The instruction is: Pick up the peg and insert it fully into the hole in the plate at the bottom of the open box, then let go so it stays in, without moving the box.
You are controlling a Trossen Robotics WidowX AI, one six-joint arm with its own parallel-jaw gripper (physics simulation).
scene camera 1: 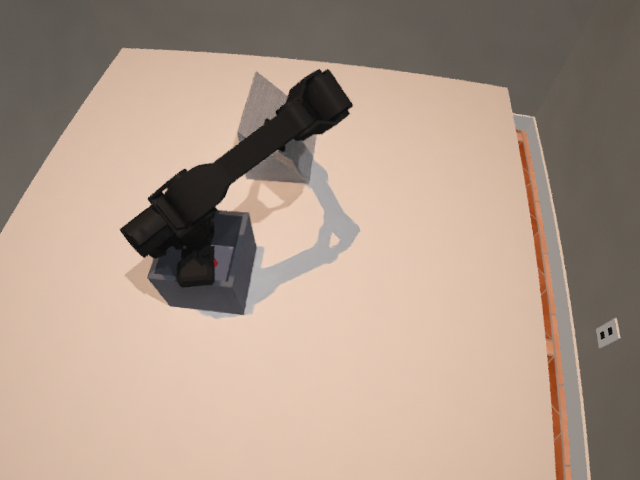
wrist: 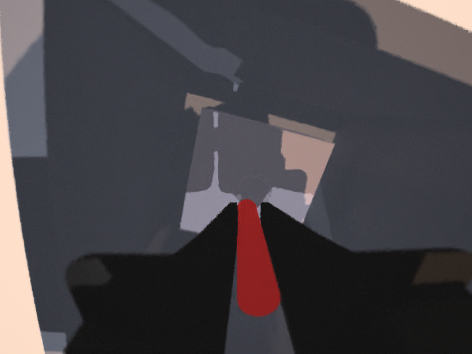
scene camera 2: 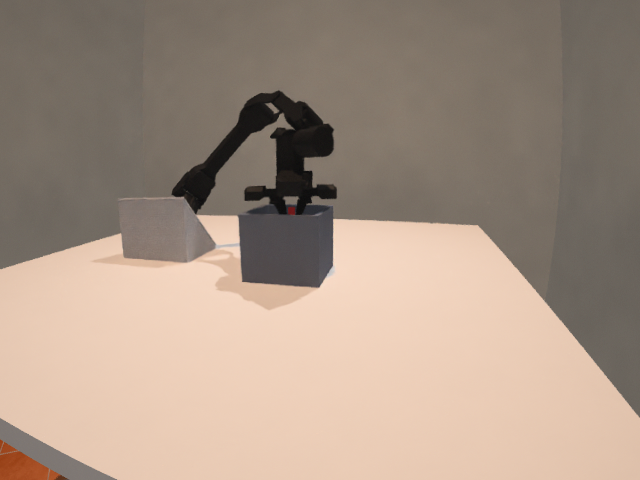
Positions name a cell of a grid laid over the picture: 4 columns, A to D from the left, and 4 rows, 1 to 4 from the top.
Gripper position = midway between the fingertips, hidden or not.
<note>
In view: my gripper (scene camera 1: B3), a dark blue-grey box (scene camera 2: B3), a red peg (wrist: C4) and a plate (wrist: B2).
The dark blue-grey box also shows in scene camera 1 (scene camera 1: B2) and in the wrist view (wrist: A2). My gripper also shows in the wrist view (wrist: C3). Scene camera 2 misses the plate, which is hidden by the dark blue-grey box.
</note>
